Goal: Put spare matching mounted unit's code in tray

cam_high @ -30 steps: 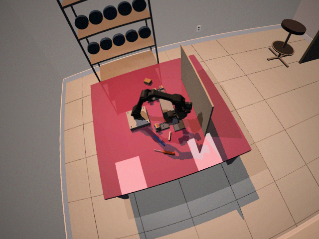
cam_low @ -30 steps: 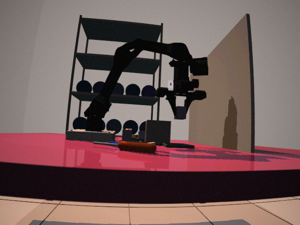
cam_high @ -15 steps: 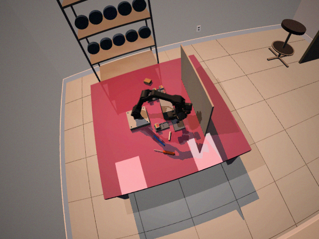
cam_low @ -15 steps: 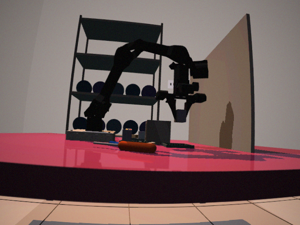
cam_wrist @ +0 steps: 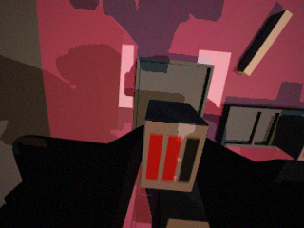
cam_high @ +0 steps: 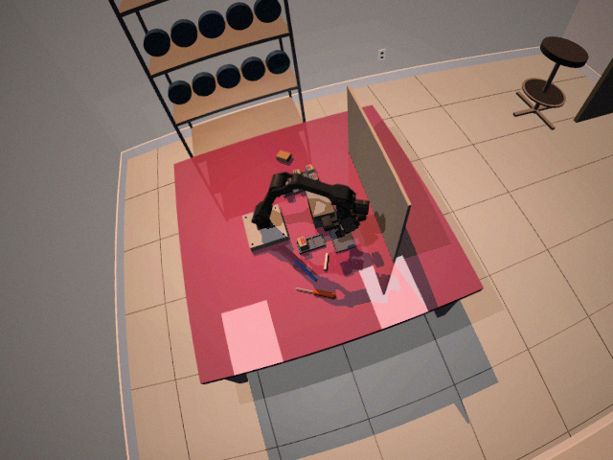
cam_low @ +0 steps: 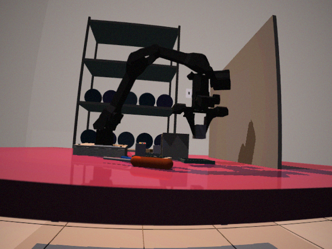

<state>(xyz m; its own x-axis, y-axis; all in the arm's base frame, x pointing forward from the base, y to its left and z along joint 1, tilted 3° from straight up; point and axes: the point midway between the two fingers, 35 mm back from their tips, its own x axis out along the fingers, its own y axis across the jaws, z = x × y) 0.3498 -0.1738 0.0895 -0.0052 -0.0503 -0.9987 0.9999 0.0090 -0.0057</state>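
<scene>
Right now the grey square tray is 1 cm behind my gripper tip and 9 cm below it. The rest, counted from my gripper tip: tan spare block 2 cm above; dark boxy unit 6 cm behind, 18 cm to the left, 4 cm below; blue pen 21 cm behind, 11 cm to the right, 8 cm below.
</scene>
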